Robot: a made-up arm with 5 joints.
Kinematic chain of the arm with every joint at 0, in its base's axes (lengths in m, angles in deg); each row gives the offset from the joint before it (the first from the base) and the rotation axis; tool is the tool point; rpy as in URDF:
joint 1: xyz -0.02 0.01 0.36 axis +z
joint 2: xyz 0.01 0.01 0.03 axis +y
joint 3: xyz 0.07 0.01 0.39 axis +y
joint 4: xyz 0.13 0 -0.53 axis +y
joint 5: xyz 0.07 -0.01 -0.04 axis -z
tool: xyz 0 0.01 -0.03 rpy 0 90 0
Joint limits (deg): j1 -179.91..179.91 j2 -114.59..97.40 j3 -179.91..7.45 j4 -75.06..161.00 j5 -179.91..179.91
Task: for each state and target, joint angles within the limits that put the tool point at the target. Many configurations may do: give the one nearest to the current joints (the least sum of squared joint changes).
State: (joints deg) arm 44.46 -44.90 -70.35 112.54 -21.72
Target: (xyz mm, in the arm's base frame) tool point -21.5 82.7 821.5
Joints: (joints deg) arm 75.76 -82.68 -39.22 129.39 -21.04
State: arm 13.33 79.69 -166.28 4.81 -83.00
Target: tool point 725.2 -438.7 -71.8
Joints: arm -31.78 85.10 -115.31 1.64 -83.74
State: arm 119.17 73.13 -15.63 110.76 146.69
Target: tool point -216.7 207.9 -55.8
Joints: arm 134.48 60.80 -46.30 106.15 146.35
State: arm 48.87 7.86 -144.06 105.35 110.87
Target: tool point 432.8 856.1 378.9
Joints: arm 61.46 58.29 -128.41 97.42 110.34
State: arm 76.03 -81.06 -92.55 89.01 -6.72
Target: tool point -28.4 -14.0 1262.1
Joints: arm 121.88 -50.26 -100.99 80.11 -11.21
